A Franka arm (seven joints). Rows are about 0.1 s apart.
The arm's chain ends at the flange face. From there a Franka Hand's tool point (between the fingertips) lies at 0.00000 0.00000 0.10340 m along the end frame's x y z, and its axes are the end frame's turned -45 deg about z.
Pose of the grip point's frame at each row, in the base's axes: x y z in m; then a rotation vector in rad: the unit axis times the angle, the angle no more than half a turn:
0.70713 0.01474 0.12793 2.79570 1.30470 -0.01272
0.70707 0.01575 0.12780 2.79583 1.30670 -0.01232
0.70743 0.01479 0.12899 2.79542 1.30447 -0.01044
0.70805 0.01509 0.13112 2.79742 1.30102 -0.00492
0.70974 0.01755 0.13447 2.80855 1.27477 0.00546
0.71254 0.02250 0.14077 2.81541 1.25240 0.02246
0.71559 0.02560 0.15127 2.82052 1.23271 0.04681
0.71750 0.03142 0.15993 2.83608 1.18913 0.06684
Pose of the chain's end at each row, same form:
0.70544 0.02038 0.23116 3.08327 0.13557 0.02157
0.70539 0.02129 0.23104 3.08418 0.13737 0.02138
0.70558 0.02040 0.23222 3.08349 0.13548 0.02389
0.70589 0.02052 0.23435 3.08530 0.13158 0.02880
0.70696 0.02279 0.23770 3.08807 0.10313 0.03892
0.70864 0.02756 0.24397 3.09009 0.07991 0.05638
0.71010 0.03032 0.25442 3.09330 0.05981 0.08084
0.71074 0.03593 0.26301 3.09596 0.01338 0.10104

